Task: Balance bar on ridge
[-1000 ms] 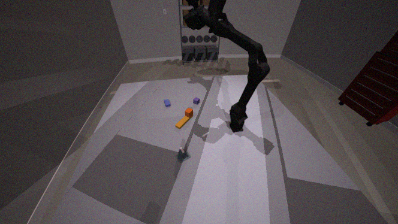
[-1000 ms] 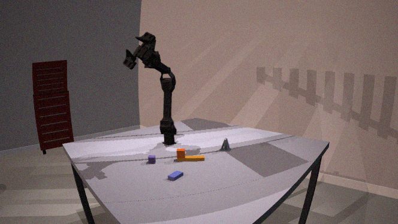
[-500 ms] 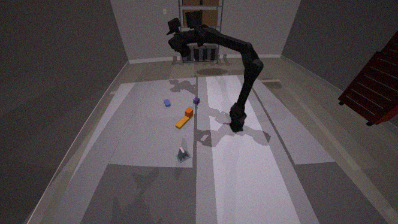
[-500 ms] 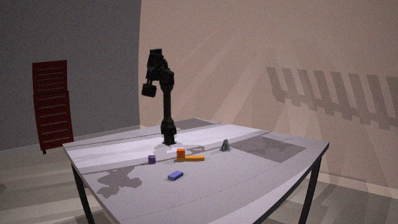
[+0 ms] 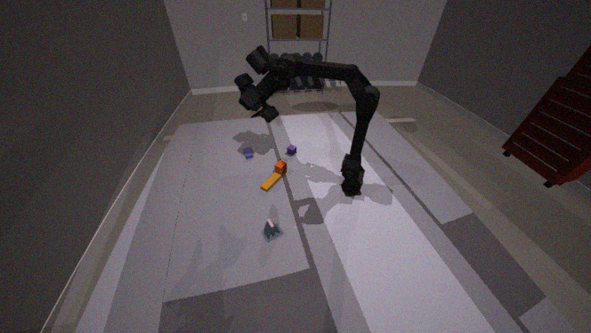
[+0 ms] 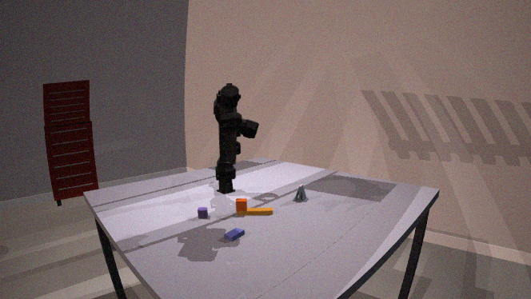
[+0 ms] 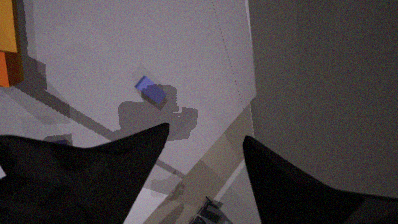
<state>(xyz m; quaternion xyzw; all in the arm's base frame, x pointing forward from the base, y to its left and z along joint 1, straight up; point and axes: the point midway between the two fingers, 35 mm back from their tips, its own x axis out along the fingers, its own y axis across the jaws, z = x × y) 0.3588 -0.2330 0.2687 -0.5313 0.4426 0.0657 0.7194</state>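
The yellow-orange bar lies 100 mm behind my gripper tip, 130 mm to the left of it and 220 mm below it. From my gripper tip the other things lie so: purple cube: 180 mm behind, 20 mm to the right, 230 mm below; then flat blue block: 30 mm ahead, 40 mm to the right, 240 mm below.
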